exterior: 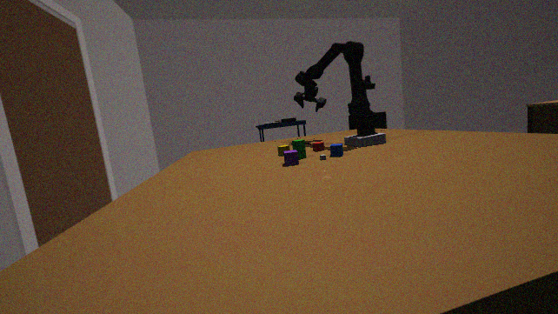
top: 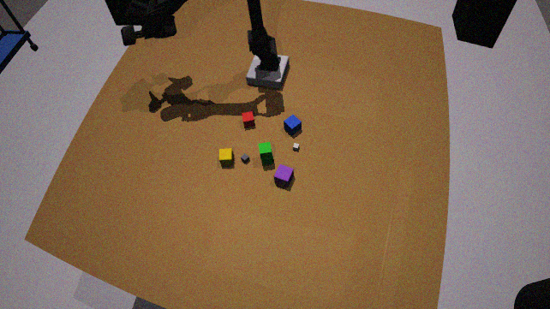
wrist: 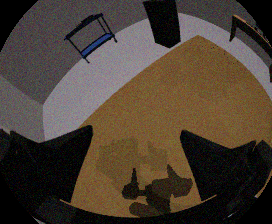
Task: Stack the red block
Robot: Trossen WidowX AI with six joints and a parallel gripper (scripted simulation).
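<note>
Now: the red block 41 cm to the left of my gripper tip, 17 cm below it and 16 cm ahead of it. Also, from my gripper tip: yellow cube: 38 cm to the left, 30 cm ahead, 16 cm below; small grey cube: 43 cm to the left, 29 cm ahead, 17 cm below; blue cube: 55 cm to the left, 16 cm below, 15 cm ahead.
</note>
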